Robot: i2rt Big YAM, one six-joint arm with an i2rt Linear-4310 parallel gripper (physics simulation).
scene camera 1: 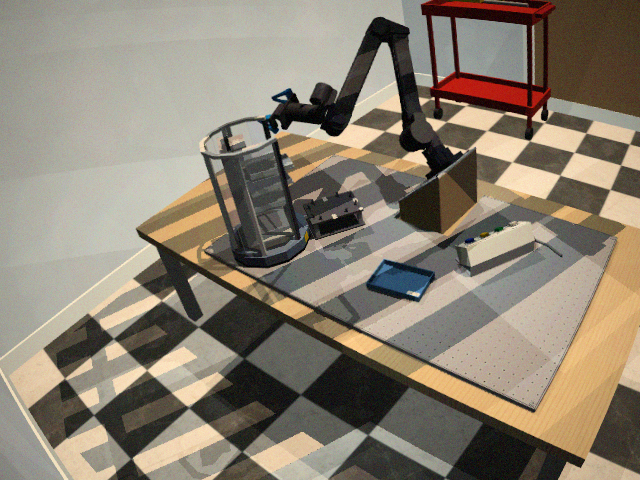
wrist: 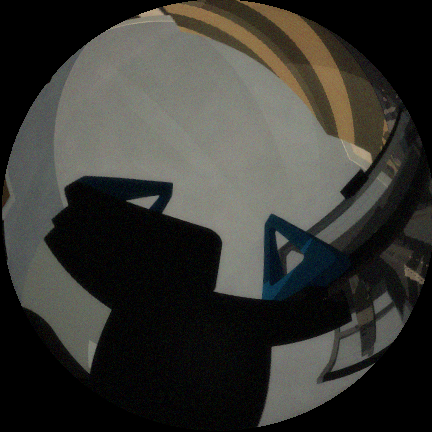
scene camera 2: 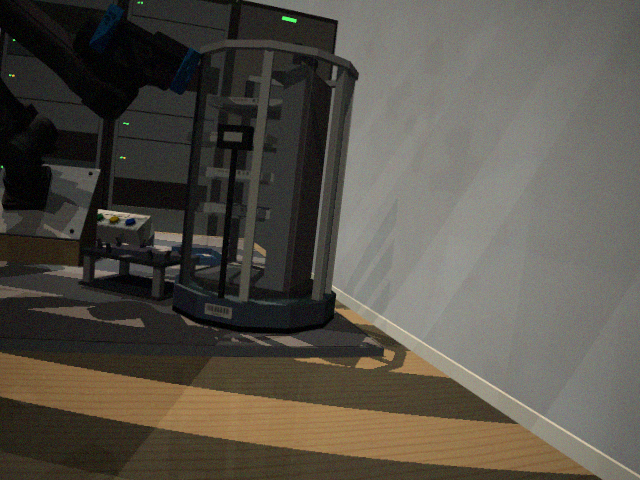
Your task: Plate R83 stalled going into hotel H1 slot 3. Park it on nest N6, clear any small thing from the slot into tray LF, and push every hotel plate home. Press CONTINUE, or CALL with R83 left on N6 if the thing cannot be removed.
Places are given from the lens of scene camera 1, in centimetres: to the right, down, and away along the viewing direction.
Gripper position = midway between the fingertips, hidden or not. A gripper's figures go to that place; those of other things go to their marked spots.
my gripper (scene camera 1: 264, 108): -17, -41, 153
blue tray (scene camera 1: 411, 295): 23, 14, 128
